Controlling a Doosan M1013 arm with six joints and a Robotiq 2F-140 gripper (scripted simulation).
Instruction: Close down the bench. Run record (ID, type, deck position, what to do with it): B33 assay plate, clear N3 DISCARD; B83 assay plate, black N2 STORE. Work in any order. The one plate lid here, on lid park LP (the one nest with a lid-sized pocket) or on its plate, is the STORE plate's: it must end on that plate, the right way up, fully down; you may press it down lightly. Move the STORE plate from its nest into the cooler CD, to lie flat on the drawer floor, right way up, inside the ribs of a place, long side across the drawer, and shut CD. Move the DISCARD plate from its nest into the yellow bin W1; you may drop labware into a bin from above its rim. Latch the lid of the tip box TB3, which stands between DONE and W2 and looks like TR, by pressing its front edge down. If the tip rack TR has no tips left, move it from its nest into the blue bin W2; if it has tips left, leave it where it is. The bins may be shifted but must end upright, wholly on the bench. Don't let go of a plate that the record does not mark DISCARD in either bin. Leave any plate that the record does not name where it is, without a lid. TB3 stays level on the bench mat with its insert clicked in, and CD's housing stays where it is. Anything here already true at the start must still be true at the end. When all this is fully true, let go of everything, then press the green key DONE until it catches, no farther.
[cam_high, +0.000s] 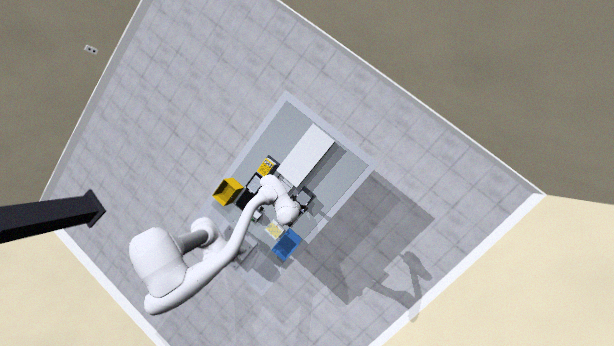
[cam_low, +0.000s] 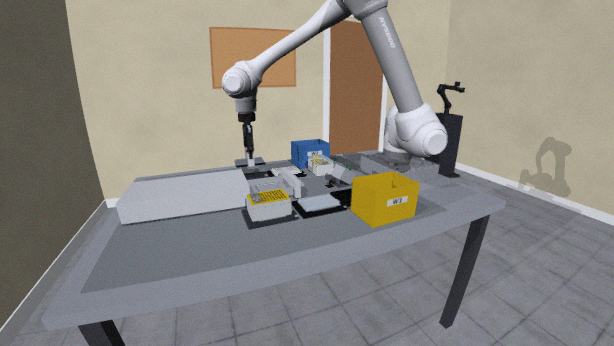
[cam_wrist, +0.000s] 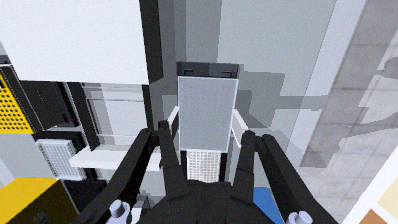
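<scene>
Now: hand 19 cm to the right of the drawer, 8 cm above it and 4 cm past it. The rest, counted from my hand: see-through plate lid 1 cm below; cooler CD 21 cm to the left, 9 cm ahead, 7 cm below; black plate 2 cm below.
</scene>
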